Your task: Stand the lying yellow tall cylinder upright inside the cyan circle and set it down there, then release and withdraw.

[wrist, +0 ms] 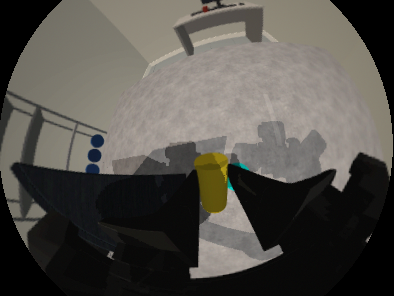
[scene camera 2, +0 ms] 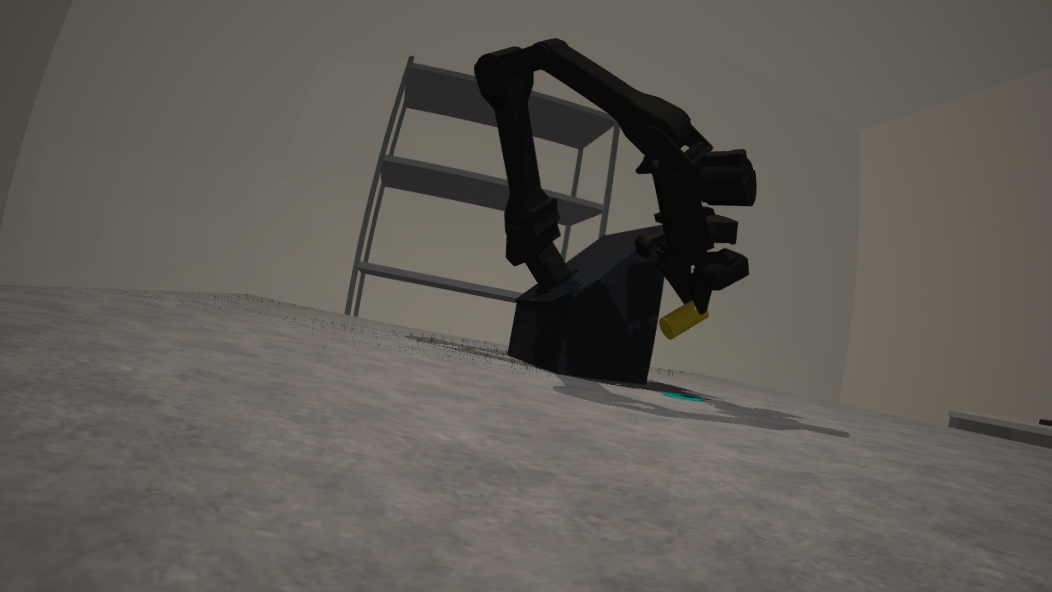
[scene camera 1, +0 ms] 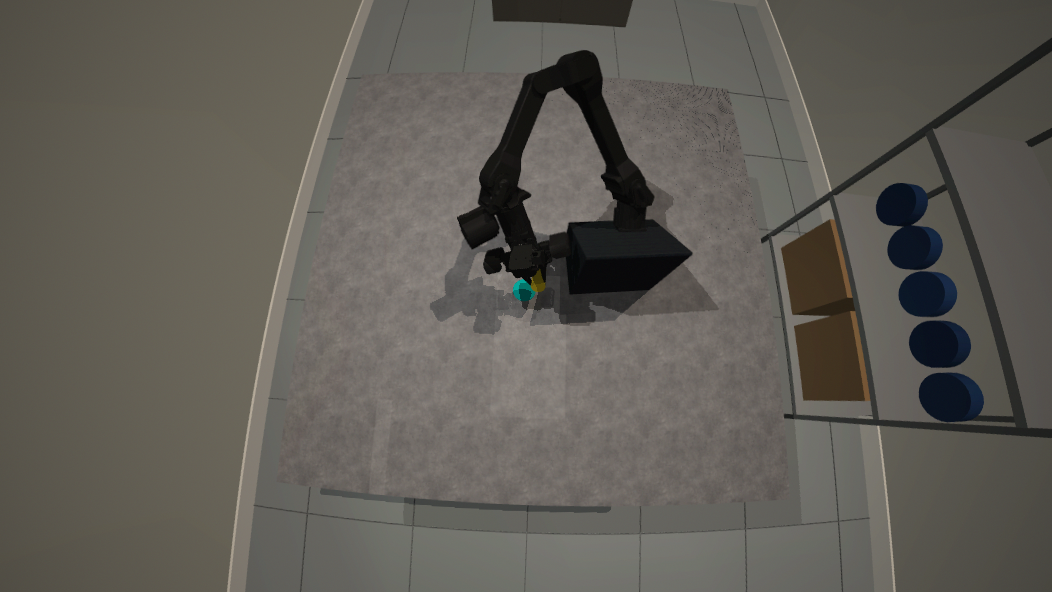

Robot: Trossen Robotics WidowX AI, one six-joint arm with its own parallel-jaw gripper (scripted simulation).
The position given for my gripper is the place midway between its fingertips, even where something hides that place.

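Observation:
My gripper [scene camera 2: 695, 309] holds a yellow tall cylinder [scene camera 2: 673, 324]. Wrist view: my gripper [wrist: 211, 170], the yellow tall cylinder [wrist: 212, 168]. In scene camera 1, my gripper [scene camera 1: 538, 282].

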